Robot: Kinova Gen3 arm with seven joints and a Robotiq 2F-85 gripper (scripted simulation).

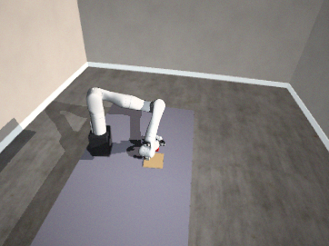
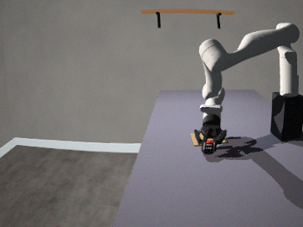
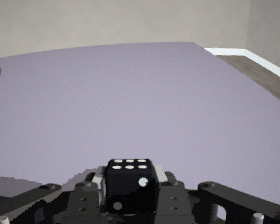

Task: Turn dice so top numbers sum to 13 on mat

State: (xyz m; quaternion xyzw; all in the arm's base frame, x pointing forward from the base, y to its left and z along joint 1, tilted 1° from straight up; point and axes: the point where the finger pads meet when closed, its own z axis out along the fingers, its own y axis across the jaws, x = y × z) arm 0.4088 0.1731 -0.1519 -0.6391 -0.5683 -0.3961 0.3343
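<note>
The black die is right at my hand. From my hand the other things lie so: tan mat 180 mm to the right, 30 mm below, 10 mm behind; red die 80 mm to the right, 20 mm below, 10 mm behind; white die 180 mm to the right, 50 mm behind, 20 mm below.
</note>
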